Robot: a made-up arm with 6 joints. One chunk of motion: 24 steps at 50 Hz.
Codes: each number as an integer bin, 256 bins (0 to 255) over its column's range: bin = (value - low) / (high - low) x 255, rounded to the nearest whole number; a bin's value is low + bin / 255 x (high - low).
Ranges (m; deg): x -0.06..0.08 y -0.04..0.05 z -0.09..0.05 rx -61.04..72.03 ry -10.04..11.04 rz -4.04..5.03
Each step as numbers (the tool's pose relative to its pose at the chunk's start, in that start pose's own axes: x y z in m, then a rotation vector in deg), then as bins.
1 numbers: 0.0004 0.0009 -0.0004 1.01 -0.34 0.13
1 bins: 110 116 163 119 117 117
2 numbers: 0.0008 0.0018 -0.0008 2.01 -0.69 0.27
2 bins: 111 118 162 121 113 121
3 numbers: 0.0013 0.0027 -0.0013 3.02 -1.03 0.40
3 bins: 112 121 162 123 109 125
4 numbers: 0.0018 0.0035 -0.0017 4.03 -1.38 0.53
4 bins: 113 123 161 125 105 128
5 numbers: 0.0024 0.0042 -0.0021 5.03 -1.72 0.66
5 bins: 114 125 160 127 101 132
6 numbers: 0.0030 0.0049 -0.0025 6.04 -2.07 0.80
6 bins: 115 127 159 129 96 136
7 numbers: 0.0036 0.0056 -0.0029 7.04 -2.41 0.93
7 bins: 116 129 159 130 92 140
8 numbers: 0.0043 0.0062 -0.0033 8.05 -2.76 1.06
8 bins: 117 131 158 132 88 143
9 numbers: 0.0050 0.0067 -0.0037 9.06 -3.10 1.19
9 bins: 118 132 157 134 84 147
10 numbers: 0.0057 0.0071 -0.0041 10.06 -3.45 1.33
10 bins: 120 133 156 136 80 151
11 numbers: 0.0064 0.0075 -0.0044 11.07 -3.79 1.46
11 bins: 121 135 156 138 76 155
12 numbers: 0.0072 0.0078 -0.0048 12.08 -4.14 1.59
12 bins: 122 135 155 140 71 158
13 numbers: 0.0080 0.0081 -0.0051 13.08 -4.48 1.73
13 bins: 124 136 155 142 67 162
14 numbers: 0.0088 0.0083 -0.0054 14.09 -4.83 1.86
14 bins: 125 137 154 144 63 166
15 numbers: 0.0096 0.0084 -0.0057 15.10 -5.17 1.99
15 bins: 127 137 154 146 59 170
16 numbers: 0.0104 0.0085 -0.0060 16.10 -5.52 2.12
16 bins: 128 137 153 148 55 173
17 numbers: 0.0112 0.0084 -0.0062 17.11 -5.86 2.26
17 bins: 130 137 153 150 51 177
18 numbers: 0.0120 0.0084 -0.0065 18.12 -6.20 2.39
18 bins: 131 137 152 152 46 181
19 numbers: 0.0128 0.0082 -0.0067 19.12 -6.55 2.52
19 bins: 133 137 152 154 42 184
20 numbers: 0.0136 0.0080 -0.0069 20.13 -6.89 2.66
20 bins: 134 136 151 156 38 188
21 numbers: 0.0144 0.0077 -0.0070 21.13 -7.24 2.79
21 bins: 136 135 151 157 34 192
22 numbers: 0.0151 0.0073 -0.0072 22.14 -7.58 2.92
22 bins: 137 134 151 159 30 196
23 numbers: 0.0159 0.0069 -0.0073 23.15 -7.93 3.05
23 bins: 138 133 151 161 26 199
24 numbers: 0.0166 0.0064 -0.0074 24.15 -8.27 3.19
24 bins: 140 131 150 163 21 203
